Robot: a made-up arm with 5 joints.
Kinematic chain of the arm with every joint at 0, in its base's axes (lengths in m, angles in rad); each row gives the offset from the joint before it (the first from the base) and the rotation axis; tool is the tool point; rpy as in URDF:
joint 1: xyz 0 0 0.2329 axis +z
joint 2: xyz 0 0 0 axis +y
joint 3: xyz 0.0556 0 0.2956 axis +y
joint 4: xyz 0.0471 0 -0.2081 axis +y
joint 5: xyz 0.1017 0 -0.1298 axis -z
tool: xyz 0 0 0 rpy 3.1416 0 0
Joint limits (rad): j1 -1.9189..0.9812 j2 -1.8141..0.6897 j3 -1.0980..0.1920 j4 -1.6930..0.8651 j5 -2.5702..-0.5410
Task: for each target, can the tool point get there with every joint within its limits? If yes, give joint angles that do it. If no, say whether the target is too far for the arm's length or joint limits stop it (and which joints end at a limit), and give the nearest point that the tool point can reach.
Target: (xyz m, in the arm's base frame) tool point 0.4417 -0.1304 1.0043
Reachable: no: too far | nearest point 0.2568 -0.0758 0.6814 | short by 0.376 m
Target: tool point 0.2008 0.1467 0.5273
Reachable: yes | joints 0.6311 -0.4973 -0.4845 -0.4623 -1.2347
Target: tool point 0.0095 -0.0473 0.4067
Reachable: yes | joints -1.3718 -1.6199 0.0802 0.0404 -1.8566
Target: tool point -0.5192 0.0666 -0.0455
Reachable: no: joint limits stop it (at a limit: joint 2, joint 3, joint 4) | nearest point -0.4352 0.0558 0.3418 | short by 0.396 m
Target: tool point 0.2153 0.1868 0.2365
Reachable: yes | joints 0.7146 -0.0232 -0.5158 0.6330 -0.7543
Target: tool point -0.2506 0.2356 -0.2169
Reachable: no: joint limits stop it (at a limit: joint 1, joint 2) | nearest point 0.0733 0.1096 0.0605 | short by 0.445 m
